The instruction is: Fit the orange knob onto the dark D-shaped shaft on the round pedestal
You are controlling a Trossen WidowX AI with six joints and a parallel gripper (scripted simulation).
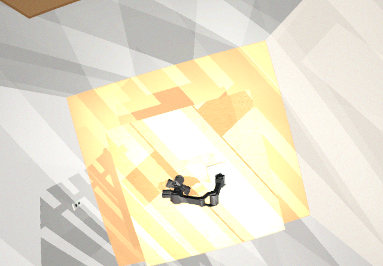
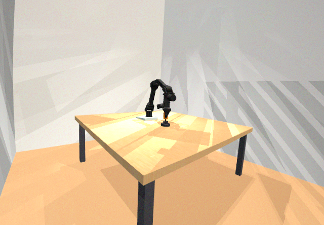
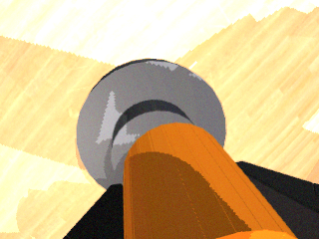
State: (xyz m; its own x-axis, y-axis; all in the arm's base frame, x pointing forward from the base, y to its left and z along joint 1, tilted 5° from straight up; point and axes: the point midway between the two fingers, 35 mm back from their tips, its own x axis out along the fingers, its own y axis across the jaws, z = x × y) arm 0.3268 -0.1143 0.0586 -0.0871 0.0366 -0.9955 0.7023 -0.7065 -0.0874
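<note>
My gripper tip is now 40 mm above the pedestal. The rest, counted from my gripper tip: orange knob 20 mm above.
</note>
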